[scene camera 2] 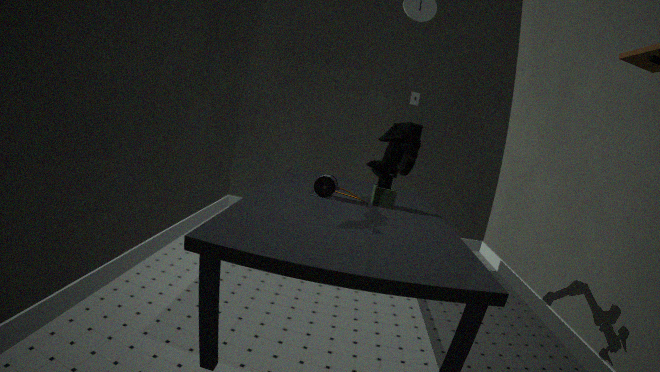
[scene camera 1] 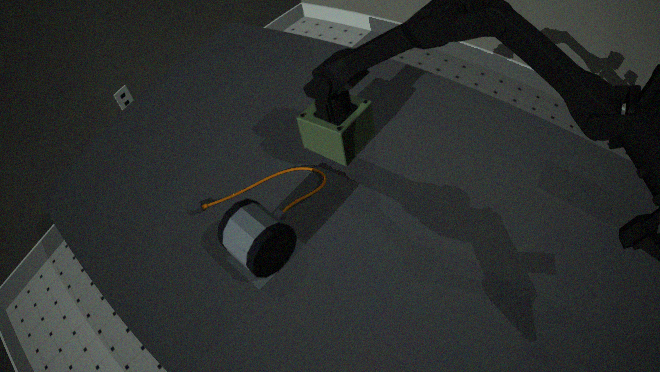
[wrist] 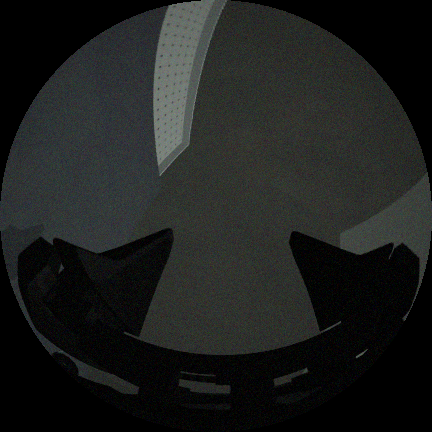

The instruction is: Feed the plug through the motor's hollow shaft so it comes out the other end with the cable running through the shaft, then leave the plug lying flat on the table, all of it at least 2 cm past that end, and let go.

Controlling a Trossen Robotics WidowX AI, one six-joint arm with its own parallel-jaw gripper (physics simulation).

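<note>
The motor is a light grey cylinder with black ends, lying on its side on the table. Its bore cannot be made out in the dark end face. The orange cable loops outside the motor, from a small grey stub at its side to a small dark piece at the far left end that looks like the plug. My gripper is open and empty, its two black fingers wide apart. Part of it shows at the right edge of scene camera 1, raised and well away from motor and plug.
The green block under the arm's base stands behind the cable loop. The black arm reaches up and over to the right in scene camera 1. Its shadow falls across the table. The light is dim.
</note>
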